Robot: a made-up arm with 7 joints. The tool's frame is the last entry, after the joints. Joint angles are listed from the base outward.
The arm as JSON. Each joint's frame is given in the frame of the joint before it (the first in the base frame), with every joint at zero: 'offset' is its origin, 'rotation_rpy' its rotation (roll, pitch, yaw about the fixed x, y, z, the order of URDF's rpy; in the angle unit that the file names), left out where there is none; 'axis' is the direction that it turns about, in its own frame. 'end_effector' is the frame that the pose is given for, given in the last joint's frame.
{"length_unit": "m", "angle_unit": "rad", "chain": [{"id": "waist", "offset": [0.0, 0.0, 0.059], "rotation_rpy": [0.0, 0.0, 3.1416], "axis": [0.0, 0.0, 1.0]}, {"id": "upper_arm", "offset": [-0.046, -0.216, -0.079], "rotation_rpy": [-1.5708, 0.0, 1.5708], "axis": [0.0, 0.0, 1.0]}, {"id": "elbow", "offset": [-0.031, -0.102, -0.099], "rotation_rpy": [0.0, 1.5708, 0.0], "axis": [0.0, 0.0, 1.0]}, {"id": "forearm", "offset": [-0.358, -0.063, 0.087], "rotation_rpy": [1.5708, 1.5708, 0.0], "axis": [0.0, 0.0, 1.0]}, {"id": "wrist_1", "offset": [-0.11, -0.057, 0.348], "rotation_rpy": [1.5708, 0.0, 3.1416], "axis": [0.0, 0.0, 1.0]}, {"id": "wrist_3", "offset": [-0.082, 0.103, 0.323], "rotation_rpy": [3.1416, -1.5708, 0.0], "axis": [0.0, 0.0, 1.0]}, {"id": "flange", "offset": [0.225, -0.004, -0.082], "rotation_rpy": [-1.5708, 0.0, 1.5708], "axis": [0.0, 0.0, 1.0]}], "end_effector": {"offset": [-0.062, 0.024, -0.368], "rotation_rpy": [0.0, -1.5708, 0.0]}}
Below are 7 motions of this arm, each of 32 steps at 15 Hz.
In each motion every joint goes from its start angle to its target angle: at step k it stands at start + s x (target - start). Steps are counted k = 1, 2, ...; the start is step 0. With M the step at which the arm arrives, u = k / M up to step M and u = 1 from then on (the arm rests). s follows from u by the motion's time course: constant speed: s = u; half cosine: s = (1 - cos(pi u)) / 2; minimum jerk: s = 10 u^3 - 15 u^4 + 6 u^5.
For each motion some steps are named. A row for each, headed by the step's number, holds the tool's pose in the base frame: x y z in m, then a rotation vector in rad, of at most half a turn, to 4 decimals.
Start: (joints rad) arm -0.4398 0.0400 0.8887 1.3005 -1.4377 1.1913 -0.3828
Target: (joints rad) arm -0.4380 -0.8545 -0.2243 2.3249 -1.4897 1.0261 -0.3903
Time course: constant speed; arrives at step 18
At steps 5, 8, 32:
5: -0.4141 -0.0988 0.6951 0.6807 -0.4152 0.3694
8: -0.1967 -0.1030 0.8639 0.6310 -0.0536 0.3832
32: 0.6506 -0.1166 0.8684 0.6650 1.0242 0.2115

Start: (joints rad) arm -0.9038 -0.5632 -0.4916 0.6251 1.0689 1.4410 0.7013
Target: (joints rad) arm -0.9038 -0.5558 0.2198 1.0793 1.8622 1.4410 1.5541
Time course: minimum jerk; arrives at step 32
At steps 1, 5, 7, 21, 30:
1: -0.1235 -0.3953 0.3476 -0.1033 -0.1548 0.7894
5: -0.1137 -0.4113 0.3586 -0.0982 -0.1415 0.8285
7: -0.0979 -0.4337 0.3757 -0.0920 -0.1196 0.8856
21: 0.2532 -0.5195 0.7761 -0.2620 0.5381 1.5685
30: 0.3492 -0.4175 0.9230 -0.4285 0.8230 1.6381

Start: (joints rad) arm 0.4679 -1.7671 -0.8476 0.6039 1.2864 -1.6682 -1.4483
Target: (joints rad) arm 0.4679 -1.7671 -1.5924 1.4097 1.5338 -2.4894 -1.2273
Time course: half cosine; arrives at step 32
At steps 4, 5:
4: -0.1648 0.6114 -0.4294 1.1988 -1.3041 0.5952
5: -0.1579 0.6072 -0.4242 1.1866 -1.3101 0.5890

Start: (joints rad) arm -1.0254 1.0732 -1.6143 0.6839 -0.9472 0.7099 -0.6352
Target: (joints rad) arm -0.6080 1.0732 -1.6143 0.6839 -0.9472 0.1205 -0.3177
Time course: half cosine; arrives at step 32
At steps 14, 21, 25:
14: 0.0162 -0.6128 -0.2377 1.9275 0.6054 0.0973
21: 0.1387 -0.6566 -0.3413 2.0198 0.8002 0.3779
25: 0.2037 -0.6629 -0.3882 2.0535 0.9021 0.5015

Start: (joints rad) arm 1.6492 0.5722 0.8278 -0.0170 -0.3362 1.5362 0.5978
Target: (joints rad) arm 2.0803 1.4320 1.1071 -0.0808 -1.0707 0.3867 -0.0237
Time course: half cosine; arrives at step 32
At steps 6, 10, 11, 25, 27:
6: -0.2845 -0.1429 0.1492 2.5135 -0.8454 0.2645
10: -0.2810 -0.2665 0.1596 2.4871 -0.5114 0.1403
11: -0.2739 -0.3046 0.1629 2.4758 -0.4115 0.1101
25: 0.0455 -0.7577 0.0694 2.2744 0.8522 -0.0446
27: 0.0762 -0.7826 0.0439 2.2640 0.9365 -0.0414

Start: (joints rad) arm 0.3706 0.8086 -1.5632 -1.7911 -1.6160 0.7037 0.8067
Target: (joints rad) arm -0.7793 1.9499 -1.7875 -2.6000 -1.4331 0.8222 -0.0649
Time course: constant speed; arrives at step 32
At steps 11, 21, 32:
11: 0.4766 1.1200 0.1992 0.3436 -0.3863 -1.4778
21: 0.7800 0.9471 0.3354 0.1549 -0.1403 -1.7595
32: 1.0013 0.6377 0.5068 0.0443 0.1251 -2.0345

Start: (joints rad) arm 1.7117 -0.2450 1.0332 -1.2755 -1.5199 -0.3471 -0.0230
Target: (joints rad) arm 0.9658 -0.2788 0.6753 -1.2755 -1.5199 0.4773 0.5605
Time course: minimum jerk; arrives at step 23
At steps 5, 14, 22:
5: -0.7731 -0.8008 0.0084 2.3455 0.2287 1.0718
14: -1.1487 -0.0560 0.2616 2.5601 -0.5386 0.3177
22: -1.0711 0.3687 0.3675 2.5395 -1.0652 0.0527

